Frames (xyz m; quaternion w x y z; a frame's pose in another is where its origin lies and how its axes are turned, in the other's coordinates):
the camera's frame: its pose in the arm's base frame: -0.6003 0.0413 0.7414 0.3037 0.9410 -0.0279 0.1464
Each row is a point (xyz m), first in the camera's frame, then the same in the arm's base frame.
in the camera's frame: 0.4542 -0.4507 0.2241
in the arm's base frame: -0.0446 0.2948 0.4472
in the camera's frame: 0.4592 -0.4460 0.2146
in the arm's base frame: -0.0429 0.2966 0.4586
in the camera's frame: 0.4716 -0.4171 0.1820
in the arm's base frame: -0.0436 0.2925 0.5037
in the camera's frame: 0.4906 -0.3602 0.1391
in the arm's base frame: -0.0446 0.2717 0.5745
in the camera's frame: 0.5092 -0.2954 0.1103
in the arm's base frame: -0.0434 0.2363 0.6387
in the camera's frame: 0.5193 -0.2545 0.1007
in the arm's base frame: -0.0420 0.2090 0.6721
